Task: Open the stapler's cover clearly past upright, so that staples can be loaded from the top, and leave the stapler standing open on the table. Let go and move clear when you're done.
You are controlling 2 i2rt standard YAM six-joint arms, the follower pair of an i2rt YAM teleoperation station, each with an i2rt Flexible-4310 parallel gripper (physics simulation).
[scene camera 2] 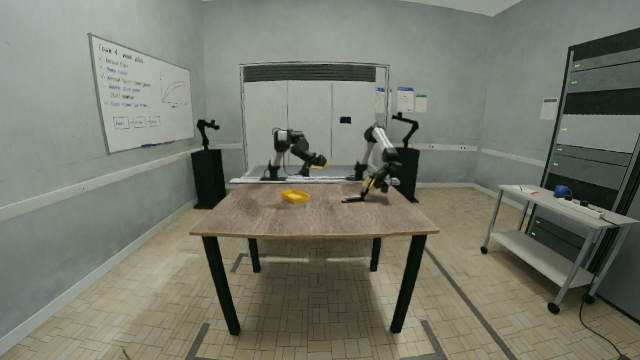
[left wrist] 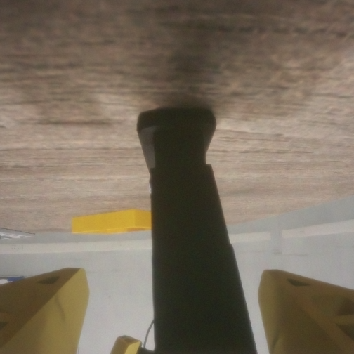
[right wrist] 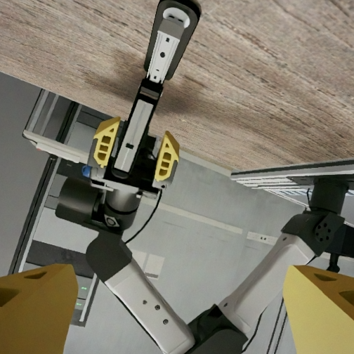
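Where they show: left gripper, fingertip midpoint: (scene camera 2: pixel 366 187); right gripper, fingertip midpoint: (scene camera 2: pixel 324 167); left arm's base, link origin: (scene camera 2: pixel 358 179); right arm's base, link origin: (scene camera 2: pixel 273 179).
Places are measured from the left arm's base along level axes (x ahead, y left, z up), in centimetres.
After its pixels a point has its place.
The stapler stands on the table at the robot's left side, its dark base (scene camera 2: pixel 353 199) {x 42.6, y -9.4, z 0.7 cm} (right wrist: pixel 189 31) flat on the wood. Its pale inner rail (right wrist: pixel 161 57) is exposed. The black cover (left wrist: pixel 192 225) (right wrist: pixel 134 135) is swung open past upright and slants up away from the base. My left gripper (scene camera 2: pixel 369 186) {x 40.0, y -1.8, z 6.8 cm} (left wrist: pixel 173 282) (right wrist: pixel 142 125) is open, with one finger on each side of the cover and gaps beside it. My right gripper (scene camera 2: pixel 322 165) {x 42.4, y -26.0, z 19.0 cm} (right wrist: pixel 179 278) is open and empty, raised near the table's back edge, apart from the stapler.
A yellow tray (scene camera 2: pixel 295 200) {x 47.4, y -41.6, z 1.6 cm} (left wrist: pixel 112 221) sits on the table (scene camera 2: pixel 300 222) {x 68.7, y -36.4, z -0.4 cm}, to the robot's right of the stapler. The arms' mounting rail (scene camera 2: pixel 315 181) {x 6.2, y -32.6, z 0.2 cm} runs along the table's back edge. A trolley (scene camera 2: pixel 537 261) with a blue mug (scene camera 2: pixel 562 191) stands apart from the table.
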